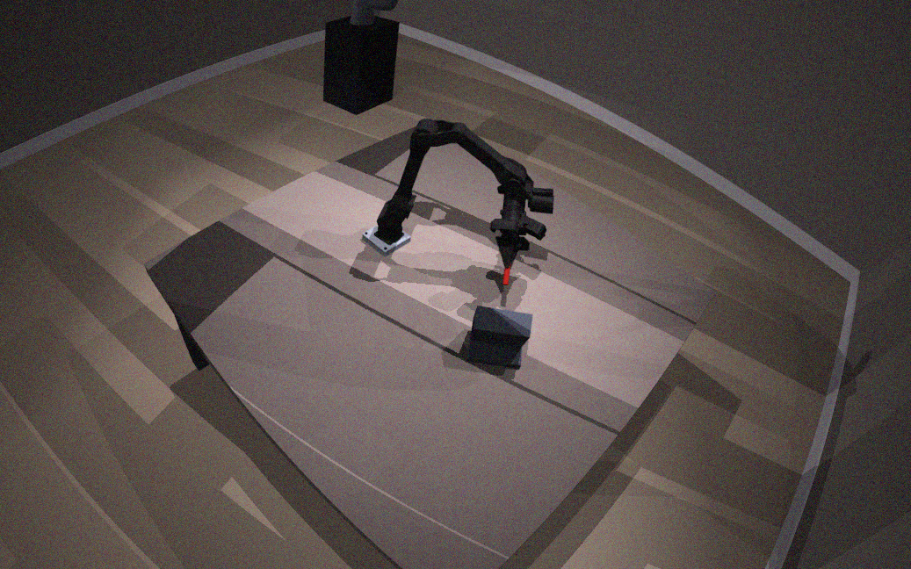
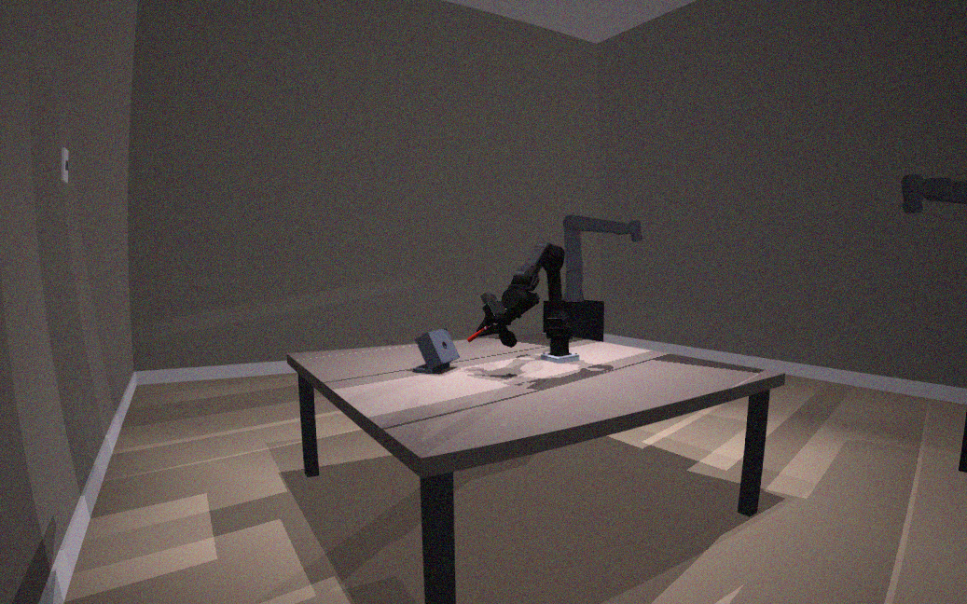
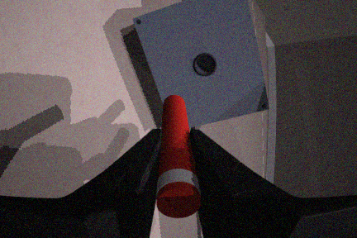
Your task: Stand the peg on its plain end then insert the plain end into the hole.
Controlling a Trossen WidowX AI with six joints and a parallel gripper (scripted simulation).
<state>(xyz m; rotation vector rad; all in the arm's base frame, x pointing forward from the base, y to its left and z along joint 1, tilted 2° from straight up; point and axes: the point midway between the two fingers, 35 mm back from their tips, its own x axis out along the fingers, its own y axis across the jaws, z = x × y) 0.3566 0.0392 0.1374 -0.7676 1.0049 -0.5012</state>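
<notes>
My gripper tip is now 70 mm short of the sloped panel, 120 mm to the left of it and 60 mm above it. From my gripper tip the other things lie so: red peg: 10 mm behind, 10 mm to the left, 10 mm above.
</notes>
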